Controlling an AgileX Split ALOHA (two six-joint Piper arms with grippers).
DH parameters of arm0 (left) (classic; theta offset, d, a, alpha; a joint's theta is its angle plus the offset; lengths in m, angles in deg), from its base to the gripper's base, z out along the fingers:
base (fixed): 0 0 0 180
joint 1: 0 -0.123 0 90
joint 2: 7.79 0 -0.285 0
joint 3: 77.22 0 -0.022 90
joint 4: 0 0.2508 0 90
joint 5: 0 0 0.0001 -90
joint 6: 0 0.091 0 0
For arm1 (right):
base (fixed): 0 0 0 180
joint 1: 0 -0.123 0 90
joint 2: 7.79 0 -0.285 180
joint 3: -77.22 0 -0.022 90
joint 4: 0 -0.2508 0 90
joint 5: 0 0 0.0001 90
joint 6: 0 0.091 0 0
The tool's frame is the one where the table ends.
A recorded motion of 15 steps. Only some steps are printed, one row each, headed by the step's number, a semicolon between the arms.
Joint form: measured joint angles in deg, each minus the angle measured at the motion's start. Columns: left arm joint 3, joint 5, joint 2, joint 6, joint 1, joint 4; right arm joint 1, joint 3, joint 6, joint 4, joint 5, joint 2.
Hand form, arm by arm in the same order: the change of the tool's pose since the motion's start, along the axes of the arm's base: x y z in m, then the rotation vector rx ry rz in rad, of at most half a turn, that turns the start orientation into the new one. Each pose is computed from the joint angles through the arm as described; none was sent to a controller.
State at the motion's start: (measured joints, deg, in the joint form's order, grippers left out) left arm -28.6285 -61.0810 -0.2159 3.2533 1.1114 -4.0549; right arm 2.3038 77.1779 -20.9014 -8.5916 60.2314 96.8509
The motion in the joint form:
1: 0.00 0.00 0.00 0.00 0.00 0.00; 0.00 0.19 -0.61 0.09 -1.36 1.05
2: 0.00 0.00 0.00 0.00 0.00 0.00; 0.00 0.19 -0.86 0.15 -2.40 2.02
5: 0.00 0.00 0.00 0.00 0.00 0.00; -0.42 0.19 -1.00 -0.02 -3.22 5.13
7: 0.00 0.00 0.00 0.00 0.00 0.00; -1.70 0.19 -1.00 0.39 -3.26 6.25
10: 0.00 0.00 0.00 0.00 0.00 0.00; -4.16 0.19 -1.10 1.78 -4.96 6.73
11: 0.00 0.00 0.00 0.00 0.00 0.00; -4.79 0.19 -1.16 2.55 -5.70 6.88
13: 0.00 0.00 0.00 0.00 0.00 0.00; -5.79 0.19 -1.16 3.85 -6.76 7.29
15: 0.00 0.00 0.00 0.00 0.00 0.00; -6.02 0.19 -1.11 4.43 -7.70 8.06
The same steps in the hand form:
1: 0.0000 0.0000 0.0000 0.0000 0.0000 0.0000; 0.0051 -0.0005 -0.0049 -0.0057 -0.0096 0.0072
2: 0.0000 0.0000 0.0000 0.0000 0.0000 0.0000; 0.0091 -0.0009 -0.0104 -0.0087 -0.0111 0.0091
5: 0.0000 0.0000 0.0000 0.0000 0.0000 0.0000; 0.0172 0.0016 -0.0295 -0.0054 0.0286 0.0160
7: 0.0000 0.0000 0.0000 0.0000 0.0000 0.0000; 0.0194 0.0091 -0.0366 -0.0120 0.0476 0.0406
10: 0.0000 0.0000 0.0000 0.0000 0.0000 0.0000; 0.0222 0.0228 -0.0393 -0.0378 0.0263 0.0896
11: 0.0000 0.0000 0.0000 0.0000 0.0000 0.0000; 0.0234 0.0258 -0.0401 -0.0514 0.0158 0.1048
13: 0.0000 0.0000 0.0000 0.0000 0.0000 0.0000; 0.0254 0.0306 -0.0425 -0.0733 0.0039 0.1285
15: 0.0000 0.0000 0.0000 0.0000 0.0000 0.0000; 0.0281 0.0315 -0.0472 -0.0830 0.0009 0.1341

